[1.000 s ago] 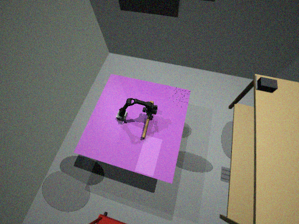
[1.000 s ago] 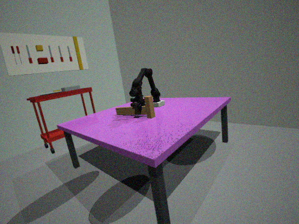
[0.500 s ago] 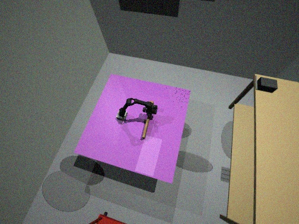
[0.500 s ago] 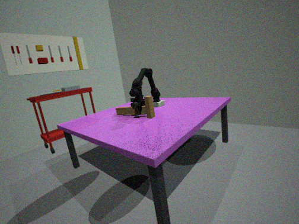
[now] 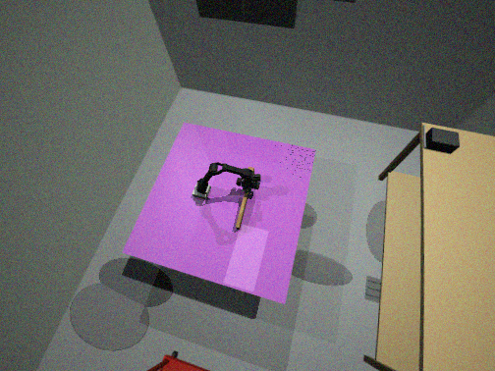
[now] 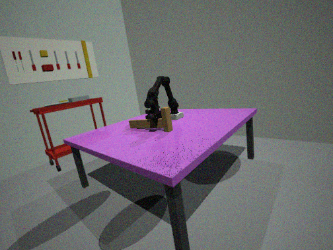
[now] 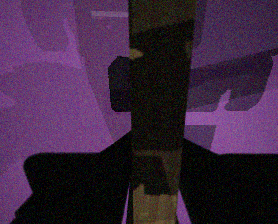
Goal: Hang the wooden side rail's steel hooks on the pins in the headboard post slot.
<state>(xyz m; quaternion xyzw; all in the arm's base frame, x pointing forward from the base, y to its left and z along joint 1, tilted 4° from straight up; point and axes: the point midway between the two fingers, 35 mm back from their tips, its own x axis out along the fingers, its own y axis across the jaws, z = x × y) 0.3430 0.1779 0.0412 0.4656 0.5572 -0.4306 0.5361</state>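
The wooden headboard post lies 90 mm to the left of my gripper tip, 40 mm above it and 20 mm behind it.
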